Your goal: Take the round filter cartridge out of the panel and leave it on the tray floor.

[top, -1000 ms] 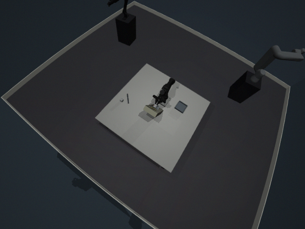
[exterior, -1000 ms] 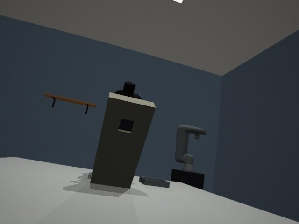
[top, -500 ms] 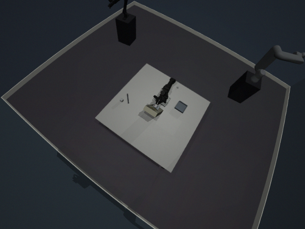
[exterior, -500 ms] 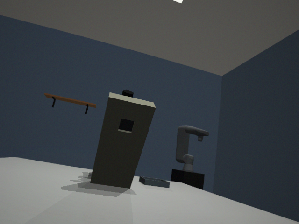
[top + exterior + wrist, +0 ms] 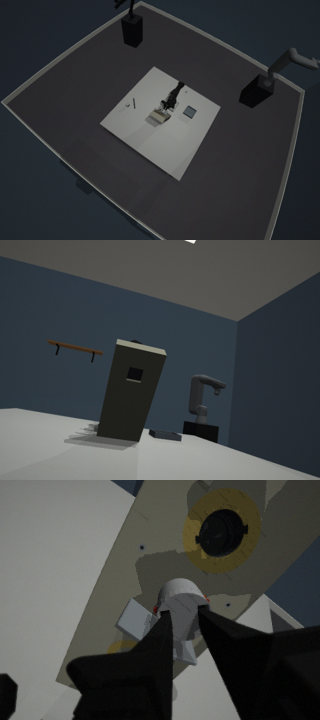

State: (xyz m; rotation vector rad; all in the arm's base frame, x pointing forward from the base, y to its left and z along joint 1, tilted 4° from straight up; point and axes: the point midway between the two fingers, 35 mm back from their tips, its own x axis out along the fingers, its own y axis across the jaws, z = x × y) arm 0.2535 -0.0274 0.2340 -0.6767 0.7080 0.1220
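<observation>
My gripper tip is 10 mm short of the round filter cartridge and 20 mm above it. Round my gripper tip: square tray (280 mm behind, 320 mm to the left, 240 mm below); then small white piece (60 mm ahead, 530 mm to the right, 230 mm below).
</observation>
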